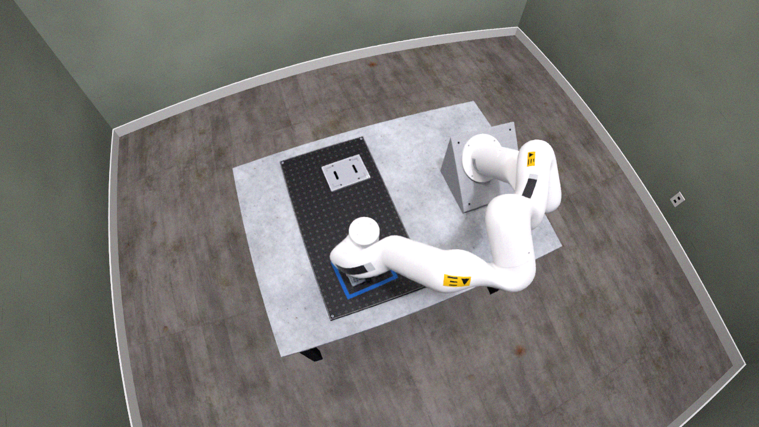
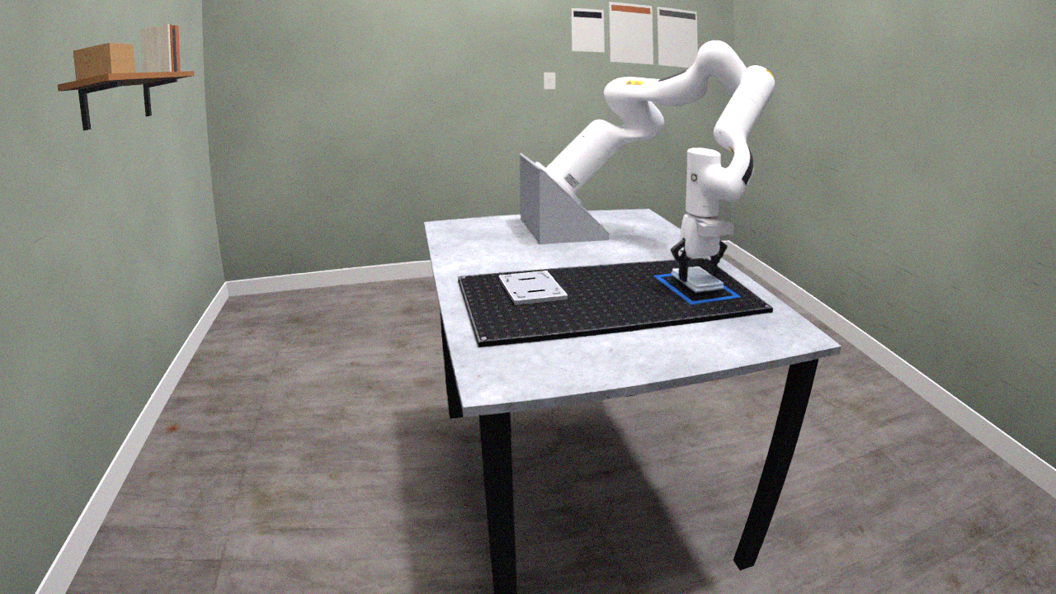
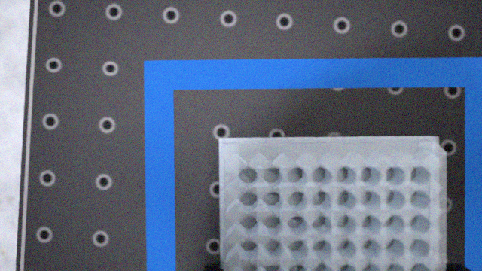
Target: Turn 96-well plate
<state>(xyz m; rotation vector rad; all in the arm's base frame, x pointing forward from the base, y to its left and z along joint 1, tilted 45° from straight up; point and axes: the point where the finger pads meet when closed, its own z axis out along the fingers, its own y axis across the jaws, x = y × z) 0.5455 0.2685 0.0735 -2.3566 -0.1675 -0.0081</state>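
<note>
Now: the 96-well plate 1 cm below my hand. The rest, counted from my hand: slotted fixture plate 5 cm behind, 41 cm to the right, 2 cm below.
</note>
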